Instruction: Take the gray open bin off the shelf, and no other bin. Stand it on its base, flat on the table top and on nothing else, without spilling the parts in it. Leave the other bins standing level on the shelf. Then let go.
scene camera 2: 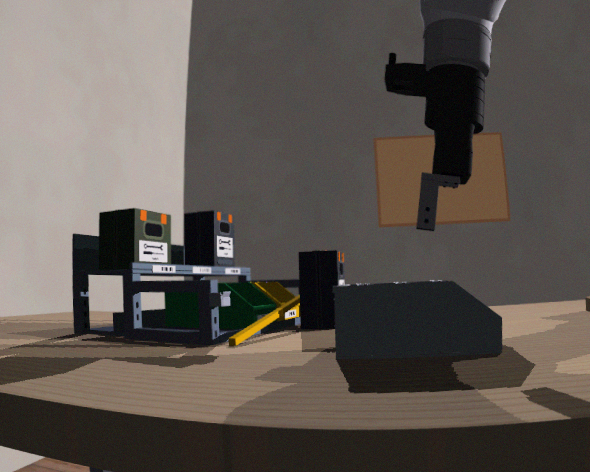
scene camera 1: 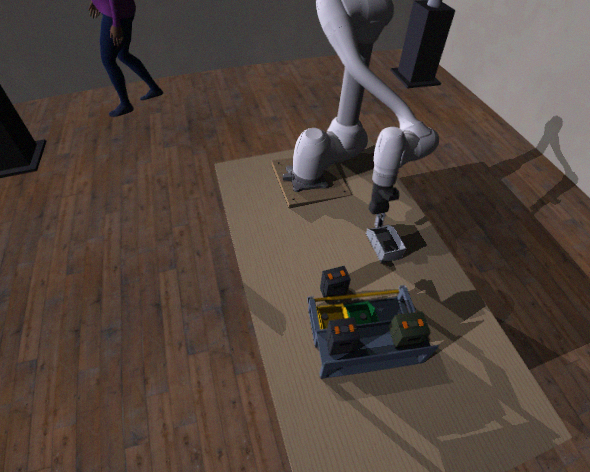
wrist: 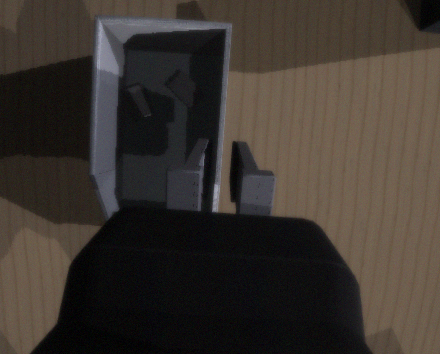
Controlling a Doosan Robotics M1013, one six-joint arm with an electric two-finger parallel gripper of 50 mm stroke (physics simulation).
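Frame: origin at the arm's base, x left, y ahead, z down, level; millimetres.
Seen in the pictures: gripper, fingertip midpoint: (scene camera 2: 425,229) (scene camera 1: 378,226) (wrist: 221,159); arm's base at its link origin: (scene camera 1: 306,177).
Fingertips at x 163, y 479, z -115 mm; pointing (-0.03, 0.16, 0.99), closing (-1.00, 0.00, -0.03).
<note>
Pixels of each thing's top centre, then the offset from my fingertips to it. Level surfaces: height alone.
- gray open bin at its top centre: (wrist: 156,133) (scene camera 2: 417,282) (scene camera 1: 387,235) dy +13, dx +49, dz +62 mm
- table top at its surface level: dz +137 mm
- slim part at its top centre: (wrist: 136,102) dy +41, dx +81, dz +119 mm
- blocky part at its top centre: (wrist: 186,89) dy +56, dx +34, dz +119 mm
- yellow bin at its top centre: (scene camera 2: 249,282) (scene camera 1: 335,321) dy +330, dx -301, dz +56 mm
- green bin at its top centre: (scene camera 2: 219,283) (scene camera 1: 364,318) dy +348, dx -197, dz +56 mm
- olive case at its top centre: (scene camera 2: 135,213) (scene camera 1: 412,323) dy +456, dx -90, dz -60 mm
The gray open bin (scene camera 1: 386,242) (scene camera 2: 415,320) (wrist: 105,115) stands upright on its base on the table top (scene camera 1: 270,240) (scene camera 2: 165,395), apart from the shelf (scene camera 1: 370,366) (scene camera 2: 175,286). In the wrist view a slim part (wrist: 140,101) and a blocky part (wrist: 182,88) lie inside it. My gripper (scene camera 1: 379,224) (scene camera 2: 426,228) (wrist: 221,159) is open and empty. It hangs above the bin, clear of its rim, with one finger on each side of the line of one long side wall. A yellow bin (scene camera 1: 333,309) (scene camera 2: 276,293) and a green bin (scene camera 1: 361,306) (scene camera 2: 240,306) sit level on the shelf.
A dark case (scene camera 1: 335,282) (scene camera 2: 318,290) stands on the table between the shelf and the gray bin. Another dark case (scene camera 1: 343,338) (scene camera 2: 201,239) and an olive case (scene camera 1: 410,332) (scene camera 2: 118,240) stand on the shelf's top. A yellow bar (scene camera 1: 357,296) (scene camera 2: 260,327) runs along the shelf's front.
</note>
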